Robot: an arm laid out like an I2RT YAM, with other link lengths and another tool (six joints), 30 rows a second.
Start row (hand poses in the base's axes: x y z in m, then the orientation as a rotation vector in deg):
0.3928 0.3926 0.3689 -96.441 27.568 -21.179
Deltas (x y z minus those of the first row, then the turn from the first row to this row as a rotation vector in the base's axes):
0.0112 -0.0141 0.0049 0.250 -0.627 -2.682
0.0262 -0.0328 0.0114 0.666 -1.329 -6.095
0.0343 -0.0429 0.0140 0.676 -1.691 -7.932
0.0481 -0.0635 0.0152 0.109 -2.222 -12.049
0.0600 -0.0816 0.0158 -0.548 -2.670 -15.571
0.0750 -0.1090 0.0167 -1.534 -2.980 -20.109
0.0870 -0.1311 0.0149 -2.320 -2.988 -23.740
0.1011 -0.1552 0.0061 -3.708 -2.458 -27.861
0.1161 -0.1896 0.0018 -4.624 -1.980 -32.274
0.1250 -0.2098 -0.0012 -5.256 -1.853 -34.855
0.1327 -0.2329 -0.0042 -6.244 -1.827 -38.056
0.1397 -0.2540 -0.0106 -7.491 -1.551 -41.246
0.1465 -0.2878 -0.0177 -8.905 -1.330 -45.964
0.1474 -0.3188 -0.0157 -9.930 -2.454 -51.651
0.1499 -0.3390 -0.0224 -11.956 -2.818 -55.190
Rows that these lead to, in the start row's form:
0.4040 0.3785 0.3738 -95.519 29.427 -23.577
0.4190 0.3598 0.3803 -94.215 31.859 -26.508
0.4271 0.3497 0.3829 -93.695 33.152 -28.134
0.4409 0.3291 0.3841 -93.102 36.190 -31.733
0.4528 0.3110 0.3847 -92.683 38.773 -34.864
0.4678 0.2836 0.3856 -92.240 42.285 -38.731
0.4798 0.2615 0.3838 -91.859 45.276 -41.631
0.4939 0.2374 0.3750 -91.954 49.055 -44.663
0.5089 0.2030 0.3707 -91.367 53.077 -47.784
0.5178 0.1828 0.3677 -91.018 55.304 -49.771
0.5255 0.1597 0.3647 -90.686 57.954 -52.424
0.5325 0.1386 0.3583 -90.606 60.784 -54.967
0.5393 0.1048 0.3512 -89.901 64.841 -58.725
0.5402 0.0738 0.3532 -87.825 68.614 -64.133
0.5427 0.0536 0.3465 -87.814 71.195 -67.805

